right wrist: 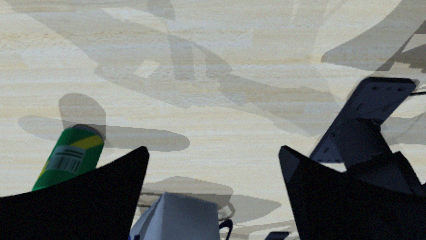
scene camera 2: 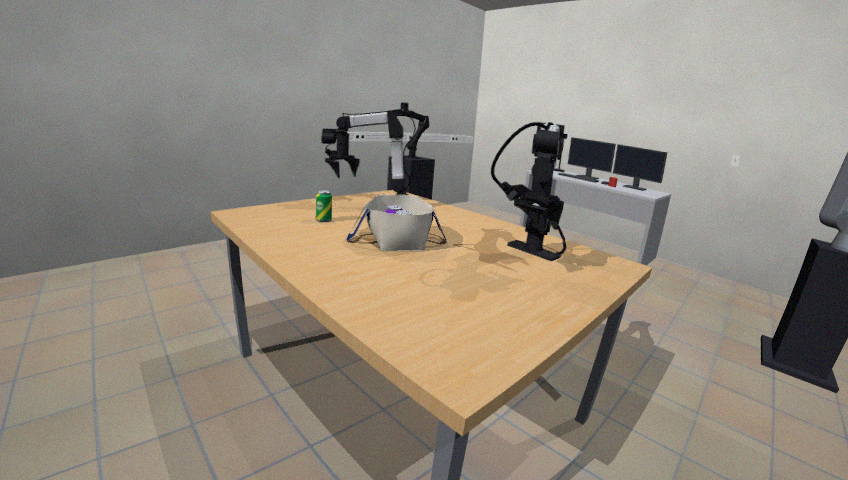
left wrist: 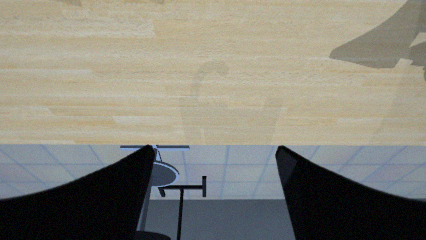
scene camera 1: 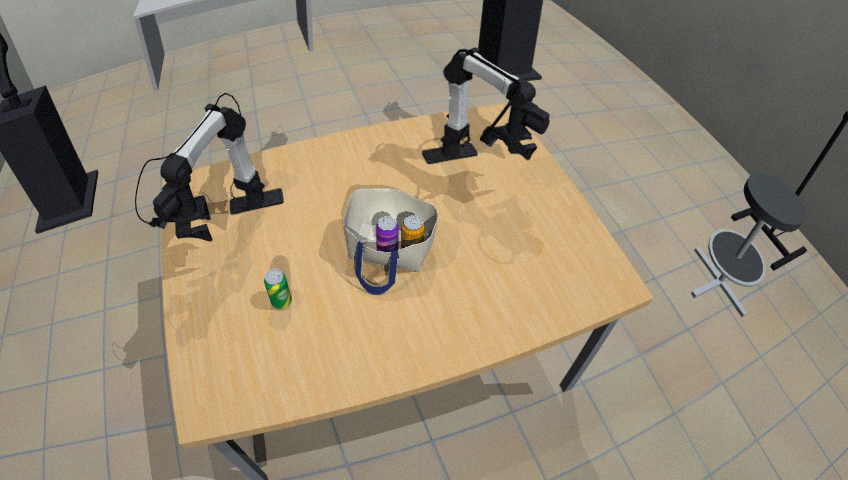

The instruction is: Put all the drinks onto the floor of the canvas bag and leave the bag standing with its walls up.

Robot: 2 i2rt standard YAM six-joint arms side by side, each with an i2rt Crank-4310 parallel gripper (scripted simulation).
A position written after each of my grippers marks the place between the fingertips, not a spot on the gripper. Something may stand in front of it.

Note:
I see my left gripper [scene camera 2: 549, 232], my right gripper [scene camera 1: 210, 230] and a canvas bag [scene camera 1: 367, 206].
The canvas bag is seen too in scene camera 2 [scene camera 2: 392, 231]. My left gripper is seen too in the left wrist view [left wrist: 215, 148] and in scene camera 1 [scene camera 1: 522, 152]. My right gripper is seen too in the right wrist view [right wrist: 213, 149].

